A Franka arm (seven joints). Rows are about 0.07 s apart.
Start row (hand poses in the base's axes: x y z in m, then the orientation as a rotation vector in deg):
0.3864 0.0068 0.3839 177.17 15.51 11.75
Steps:
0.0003 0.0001 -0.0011 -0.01 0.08 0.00
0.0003 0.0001 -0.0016 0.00 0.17 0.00
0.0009 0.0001 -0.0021 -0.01 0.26 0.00
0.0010 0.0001 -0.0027 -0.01 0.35 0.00
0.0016 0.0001 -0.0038 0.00 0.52 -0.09
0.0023 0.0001 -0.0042 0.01 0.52 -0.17
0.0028 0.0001 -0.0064 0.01 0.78 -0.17
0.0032 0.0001 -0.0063 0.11 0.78 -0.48
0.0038 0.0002 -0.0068 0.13 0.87 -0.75
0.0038 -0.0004 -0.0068 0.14 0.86 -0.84
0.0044 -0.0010 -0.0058 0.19 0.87 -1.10
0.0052 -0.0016 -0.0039 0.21 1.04 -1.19
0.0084 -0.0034 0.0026 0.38 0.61 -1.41
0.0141 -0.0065 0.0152 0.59 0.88 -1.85
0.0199 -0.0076 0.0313 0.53 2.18 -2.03
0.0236 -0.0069 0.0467 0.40 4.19 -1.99
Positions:
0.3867 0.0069 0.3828 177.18 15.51 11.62
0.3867 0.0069 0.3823 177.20 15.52 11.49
0.3873 0.0069 0.3818 177.21 15.52 11.35
0.3874 0.0069 0.3812 177.22 15.52 11.21
0.3880 0.0069 0.3801 177.27 15.39 10.95
0.3887 0.0069 0.3797 177.29 15.26 10.95
0.3892 0.0069 0.3775 177.33 15.27 10.54
0.3896 0.0069 0.3776 177.45 14.79 10.56
0.3902 0.0070 0.3771 177.51 14.37 10.41
0.3902 0.0064 0.3771 177.52 14.23 10.43
0.3908 0.0058 0.3781 177.59 13.82 10.41
0.3916 0.0052 0.3800 177.64 13.69 10.15
0.3948 0.0034 0.3865 177.74 13.33 10.84
0.4005 0.0003 0.3991 178.02 12.65 10.45
0.4063 -0.0008 0.4152 178.19 12.40 8.43
0.4100 -0.0001 0.4306 178.35 12.52 5.29

